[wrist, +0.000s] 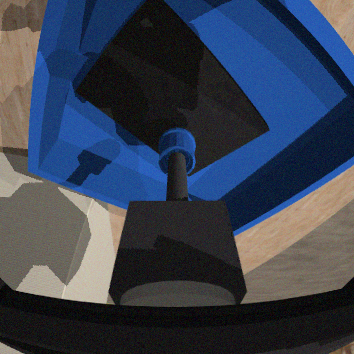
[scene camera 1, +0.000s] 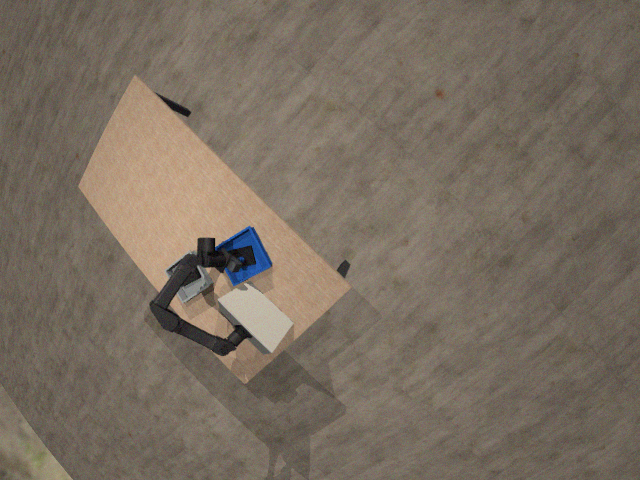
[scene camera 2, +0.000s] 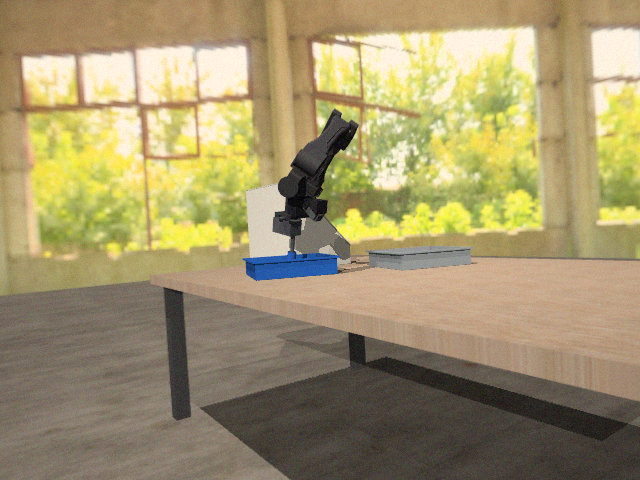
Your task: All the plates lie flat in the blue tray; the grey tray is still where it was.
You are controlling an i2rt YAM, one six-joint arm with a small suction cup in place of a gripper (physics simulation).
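Frame: origin at the arm's base, x left, y ahead, z down, level; metres.
Seen in the pictures: hand, tool point: (wrist: 176, 144) (scene camera 1: 241, 259); arm's base, link origin: (scene camera 1: 243, 330).
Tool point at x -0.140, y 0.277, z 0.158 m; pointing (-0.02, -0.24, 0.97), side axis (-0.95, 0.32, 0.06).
Pixels of each thing's middle, then the offset from my tool point to it. Level surfaces: height alone.
- blue tray, body centre: (wrist: 197, 128) (scene camera 2: 289, 265) (scene camera 1: 243, 256) dx -0.013, dy +0.011, dz +0.014 m
- wooden table, surface height: dz +0.039 m
- dark square plate, body centre: (wrist: 175, 104) (scene camera 1: 241, 257) dx +0.008, dy +0.017, dz +0.031 m
- grey tray, body centre: (scene camera 2: 417, 257) (scene camera 1: 188, 276) dx +0.357, dy +0.148, dz +0.014 m
The blue tray (scene camera 1: 263, 268) (scene camera 2: 290, 268) (wrist: 281, 88) stands on the wooden table (scene camera 1: 151, 181) (scene camera 2: 413, 305). A dark square plate (wrist: 158, 81) lies flat on its floor. My suction cup (wrist: 176, 147) (scene camera 2: 291, 252) hangs straight down inside the tray, over the near edge of the plate, and nothing hangs from it. Whether the cup touches the plate I cannot tell. The grey tray (scene camera 1: 192, 290) (scene camera 2: 420, 257) stands beside the blue tray, partly under my arm in the top view. I see no plate in the grey tray from these views.
The pale box of my base (scene camera 1: 256, 316) (scene camera 2: 263, 219) (wrist: 42, 228) stands close to the blue tray near the table's edge. My arm (scene camera 1: 182, 329) reaches over the grey tray. The rest of the table stretches away to the far side.
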